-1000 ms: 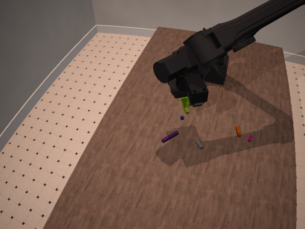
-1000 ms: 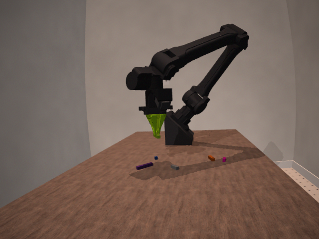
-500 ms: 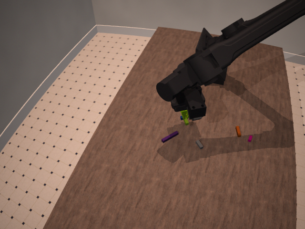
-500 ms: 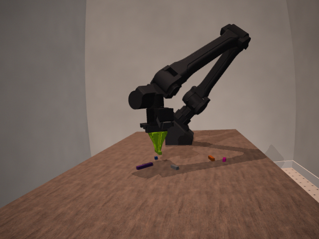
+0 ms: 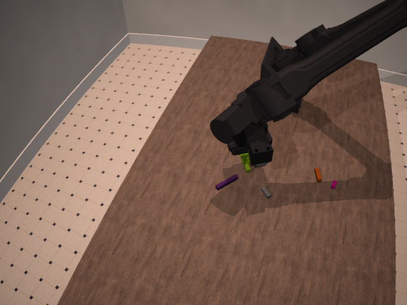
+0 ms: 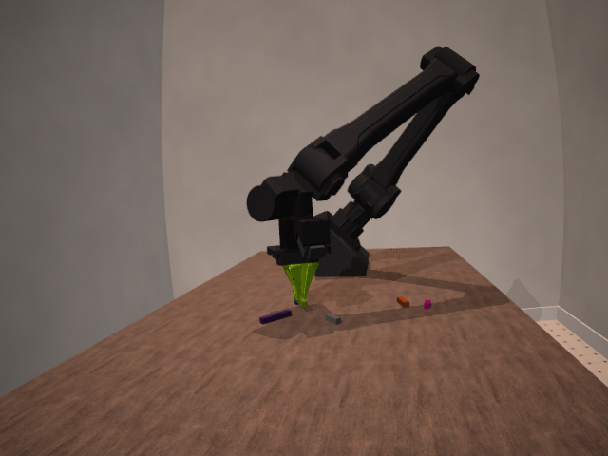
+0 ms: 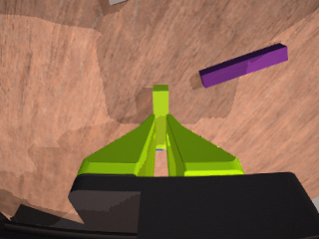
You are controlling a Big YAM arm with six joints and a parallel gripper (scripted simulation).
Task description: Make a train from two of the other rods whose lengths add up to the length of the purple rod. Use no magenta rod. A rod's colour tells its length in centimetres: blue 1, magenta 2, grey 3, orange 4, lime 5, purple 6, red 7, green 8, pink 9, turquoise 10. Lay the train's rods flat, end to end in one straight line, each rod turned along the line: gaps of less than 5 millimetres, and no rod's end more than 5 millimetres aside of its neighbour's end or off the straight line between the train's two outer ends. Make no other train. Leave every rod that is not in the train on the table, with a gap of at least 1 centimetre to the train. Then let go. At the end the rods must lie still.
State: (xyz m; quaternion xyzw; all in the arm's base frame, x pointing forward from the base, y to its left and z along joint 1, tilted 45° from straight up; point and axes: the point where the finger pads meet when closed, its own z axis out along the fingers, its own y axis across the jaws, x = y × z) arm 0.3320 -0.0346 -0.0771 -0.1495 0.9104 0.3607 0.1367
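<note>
My hand is 10 mm above the lime rod. Round my hand: grey rod: 70 mm ahead, 60 mm to the left, 20 mm below; then blue rod: 30 mm behind, 20 mm below, 10 mm to the right; then purple rod: 60 mm ahead, 40 mm to the right, 20 mm below.
</note>
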